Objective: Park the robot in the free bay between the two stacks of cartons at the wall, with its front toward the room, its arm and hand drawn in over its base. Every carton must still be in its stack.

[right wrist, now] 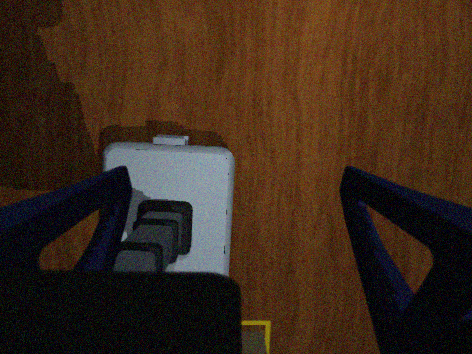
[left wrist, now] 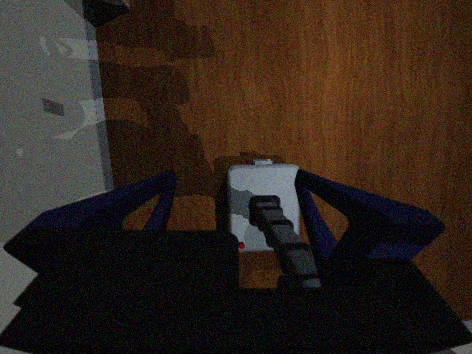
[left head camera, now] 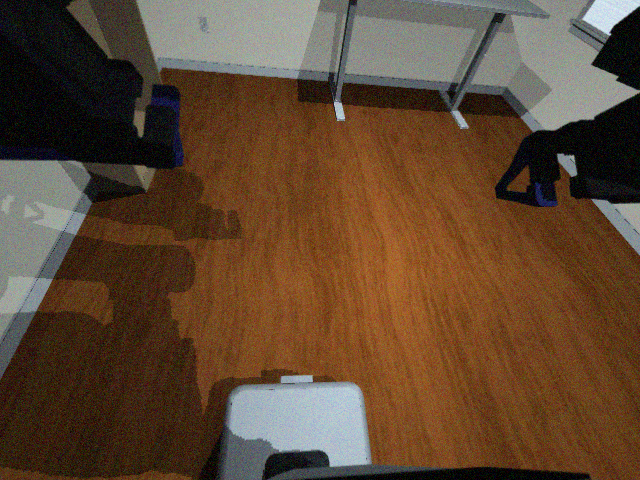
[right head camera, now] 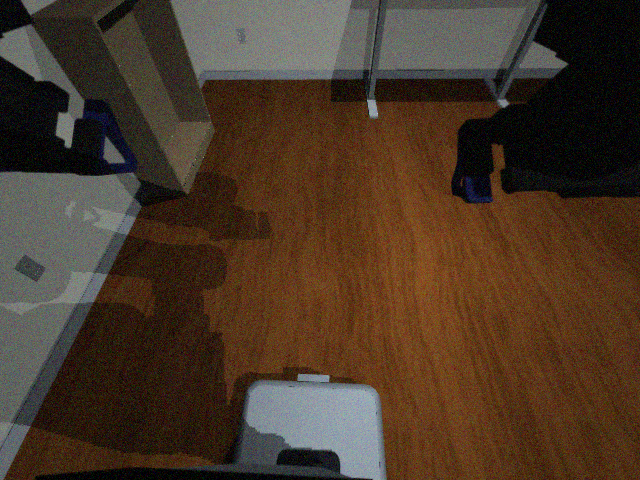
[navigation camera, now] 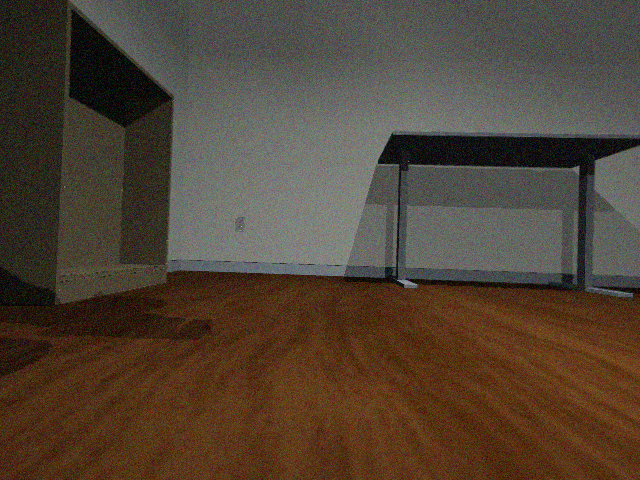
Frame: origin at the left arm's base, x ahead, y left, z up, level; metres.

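Where they show: left gripper, fingertip midpoint: point(left wrist: 235, 176) point(left head camera: 131, 156) point(right head camera: 94, 165); right gripper, fingertip midpoint: point(right wrist: 235, 178) point(left head camera: 534, 191) point(right head camera: 499, 186).
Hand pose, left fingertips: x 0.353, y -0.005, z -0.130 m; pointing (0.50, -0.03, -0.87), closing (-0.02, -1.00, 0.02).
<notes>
After its pixels a point has its place.
The robot's white base point(left head camera: 330, 418) {y -0.346, x 0.198, z -1.150 m} point(right head camera: 336, 408) {y -0.318, x 0.233, z -1.150 m} point(left wrist: 280, 185) {y -0.338, x 0.176, z -1.150 m} point(right wrist: 205, 170) {y -0.373, x 0.233, z -1.150 m} stands on the wood floor, its front edge toward a wall with a desk. My left gripper point(left wrist: 235, 176) {y -0.005, x 0.353, z -0.130 m} is open and empty, high over the base. My right gripper point(right wrist: 235, 178) {y -0.452, x 0.338, z -0.134 m} is open and empty, high above the floor beside the base. Both arms reach forward at the sides of the head views. A corner of a yellow floor outline point(right wrist: 269, 337) {y -0.728, x -0.656, z -1.409 m} shows at the bottom of the right wrist view, with part of a grey-brown surface, possibly a carton, inside it. The full carton stacks and the bay between them do not show.
A tall open brown cabinet point(right head camera: 77, 56) {y 0.921, x 1.540, z -0.499 m} point(navigation camera: 31, 155) {y 0.865, x 1.540, z -0.896 m} stands ahead on the left. A desk point(left head camera: 449, 4) {y -1.246, x 2.561, z -0.471 m} point(navigation camera: 516, 149) {y -1.353, x 2.826, z -0.485 m} on metal legs stands at the far wall point(navigation camera: 289, 170) {y 0.235, x 3.311, z -0.553 m}. A side wall with a grey baseboard point(left head camera: 54, 253) {y 1.029, x 1.005, z -1.339 m} point(right head camera: 80, 315) {y 1.017, x 0.626, z -1.369 m} runs close along the left.
</notes>
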